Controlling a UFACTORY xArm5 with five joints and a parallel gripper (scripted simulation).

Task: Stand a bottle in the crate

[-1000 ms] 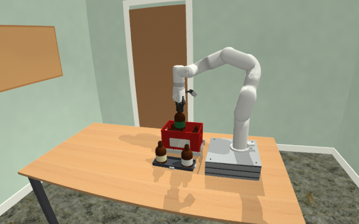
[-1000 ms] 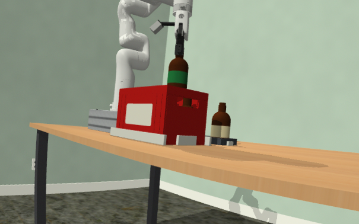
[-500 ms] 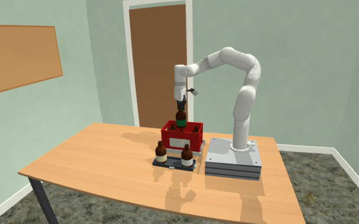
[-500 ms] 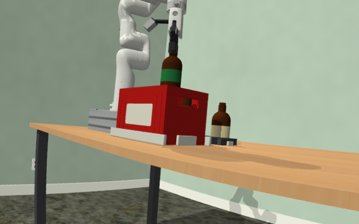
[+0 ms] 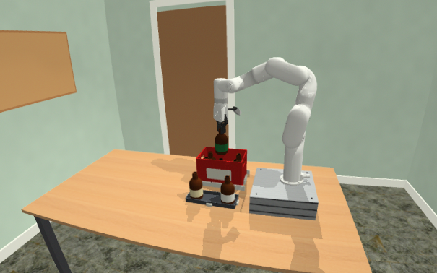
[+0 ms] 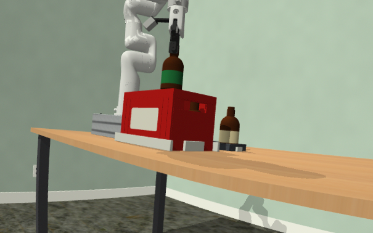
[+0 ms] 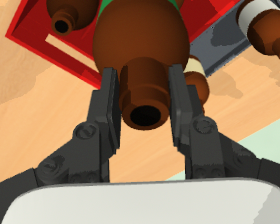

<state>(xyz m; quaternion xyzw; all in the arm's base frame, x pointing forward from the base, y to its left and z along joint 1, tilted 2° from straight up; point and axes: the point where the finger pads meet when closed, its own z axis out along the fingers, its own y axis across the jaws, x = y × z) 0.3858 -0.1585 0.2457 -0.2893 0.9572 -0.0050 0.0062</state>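
The red crate is 250 mm below my hand and 10 mm to the right of it. Also, from my hand: dark tray 320 mm below, 220 mm to the left, 40 mm ahead.
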